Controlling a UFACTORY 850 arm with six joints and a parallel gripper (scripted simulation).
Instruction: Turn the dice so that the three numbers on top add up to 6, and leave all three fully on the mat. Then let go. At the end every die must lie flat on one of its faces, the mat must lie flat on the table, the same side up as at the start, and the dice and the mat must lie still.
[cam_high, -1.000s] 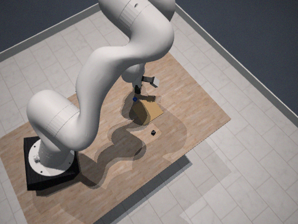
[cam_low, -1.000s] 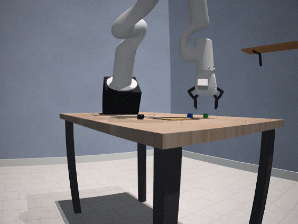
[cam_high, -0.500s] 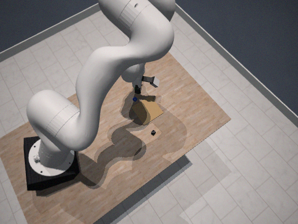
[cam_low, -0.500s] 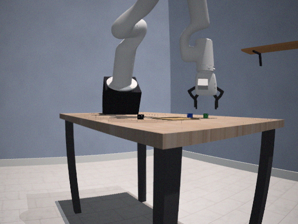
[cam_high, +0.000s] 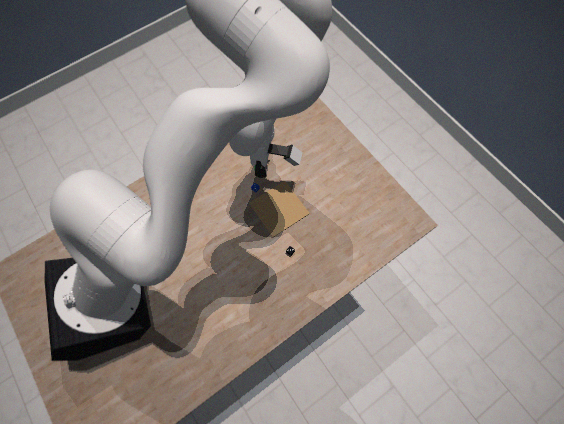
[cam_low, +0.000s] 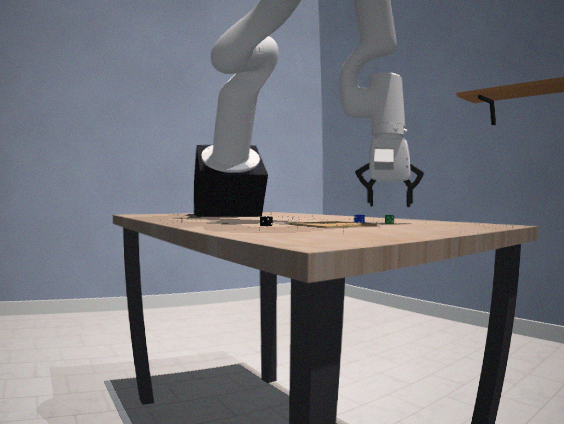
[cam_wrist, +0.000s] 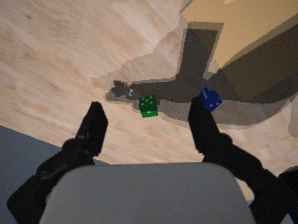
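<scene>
The green die is 2 cm behind my hand, 1 cm to the left of it and 4 cm below it. From my hand the other things lie so: blue die: 6 cm behind, 5 cm to the right, 4 cm below; black die: 5 cm behind, 29 cm to the right, 4 cm below; tan mat: 2 cm behind, 15 cm to the right, 5 cm below.
</scene>
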